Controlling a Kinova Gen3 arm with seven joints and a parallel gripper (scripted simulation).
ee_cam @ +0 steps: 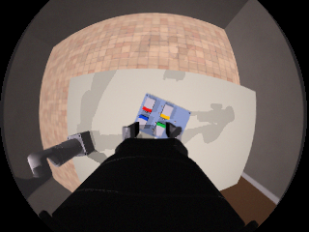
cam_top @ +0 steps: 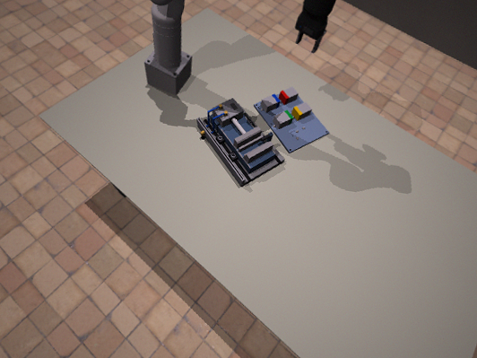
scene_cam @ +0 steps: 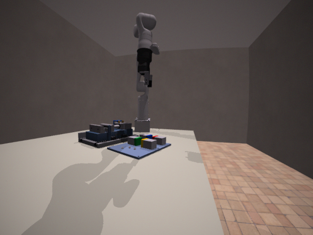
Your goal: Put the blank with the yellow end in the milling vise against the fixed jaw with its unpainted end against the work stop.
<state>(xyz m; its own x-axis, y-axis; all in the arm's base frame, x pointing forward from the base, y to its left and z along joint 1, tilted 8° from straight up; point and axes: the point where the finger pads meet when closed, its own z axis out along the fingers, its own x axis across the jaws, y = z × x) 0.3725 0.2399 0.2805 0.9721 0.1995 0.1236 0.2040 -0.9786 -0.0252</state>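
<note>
The yellow-ended blank lies 5 cm ahead of my hand, 4 cm to the left of it and 29 cm below it. Round my hand: green-ended blank 3 cm ahead, 5 cm to the right, 29 cm below; then blue-ended blank 5 cm behind, 3 cm to the right, 29 cm below; then red-ended blank 4 cm behind, 5 cm to the left, 29 cm below.
</note>
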